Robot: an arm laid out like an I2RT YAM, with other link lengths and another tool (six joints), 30 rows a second.
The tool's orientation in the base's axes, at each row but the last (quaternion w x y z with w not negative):
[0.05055, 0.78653, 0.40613, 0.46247]
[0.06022, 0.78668, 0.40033, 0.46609]
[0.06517, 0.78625, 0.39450, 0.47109]
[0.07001, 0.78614, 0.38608, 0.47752]
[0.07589, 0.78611, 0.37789, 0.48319]
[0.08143, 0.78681, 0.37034, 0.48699]
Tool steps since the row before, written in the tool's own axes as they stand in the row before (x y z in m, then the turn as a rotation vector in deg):
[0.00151, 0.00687, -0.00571, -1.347, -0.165, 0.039]
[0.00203, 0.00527, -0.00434, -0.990, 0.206, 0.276]
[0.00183, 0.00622, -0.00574, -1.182, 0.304, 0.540]
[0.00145, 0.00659, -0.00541, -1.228, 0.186, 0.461]
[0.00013, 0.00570, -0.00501, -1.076, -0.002, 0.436]
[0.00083, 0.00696, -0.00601, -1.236, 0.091, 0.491]
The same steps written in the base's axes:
[0.00005, -0.00522, 0.00740, -0.394, -0.802, -1.022]
[0.00013, -0.00336, 0.00628, 0.091, -0.741, -0.736]
[-0.00062, -0.00453, 0.00735, 0.308, -0.867, -0.966]
[-0.00044, -0.00498, 0.00706, 0.170, -0.837, -1.013]
[-0.00109, -0.00515, 0.00547, 0.089, -0.610, -0.984]
[-0.00126, -0.00581, 0.00707, 0.141, -0.769, -1.080]

